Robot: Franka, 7 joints.
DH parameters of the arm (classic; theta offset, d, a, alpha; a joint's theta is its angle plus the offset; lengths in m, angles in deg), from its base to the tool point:
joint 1: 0 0.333 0 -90
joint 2: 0 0 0 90
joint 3: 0 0.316 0.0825 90
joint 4: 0 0 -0.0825 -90
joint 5: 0 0.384 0 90
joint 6: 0 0 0.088 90
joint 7: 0 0.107 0 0
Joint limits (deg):
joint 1: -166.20..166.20
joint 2: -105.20..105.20
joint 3: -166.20..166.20
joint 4: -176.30..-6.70
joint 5: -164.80..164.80
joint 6: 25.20..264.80
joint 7: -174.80..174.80
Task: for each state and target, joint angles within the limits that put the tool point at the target. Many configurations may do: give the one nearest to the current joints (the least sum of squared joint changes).
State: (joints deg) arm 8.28 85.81 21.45 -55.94 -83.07 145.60 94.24
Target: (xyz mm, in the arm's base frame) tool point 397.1 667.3 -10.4
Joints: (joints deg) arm 44.80 94.86 32.66 -38.21 -81.32 145.91 94.24
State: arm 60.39 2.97 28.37 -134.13 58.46 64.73 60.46
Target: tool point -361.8 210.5 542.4
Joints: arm 83.98 -20.29 42.53 -120.25 63.36 53.24 60.46
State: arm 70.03 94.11 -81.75 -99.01 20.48 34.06 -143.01
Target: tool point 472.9 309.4 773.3
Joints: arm 80.39 60.14 -118.70 -52.37 14.52 74.15 -143.01
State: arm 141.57 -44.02 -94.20 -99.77 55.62 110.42 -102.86
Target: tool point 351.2 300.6 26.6
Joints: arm 154.45 -73.36 -133.77 -121.40 51.83 118.04 -102.86
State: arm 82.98 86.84 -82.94 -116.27 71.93 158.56 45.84
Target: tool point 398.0 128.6 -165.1
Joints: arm 86.61 100.18 -38.16 -108.28 71.01 149.38 45.84
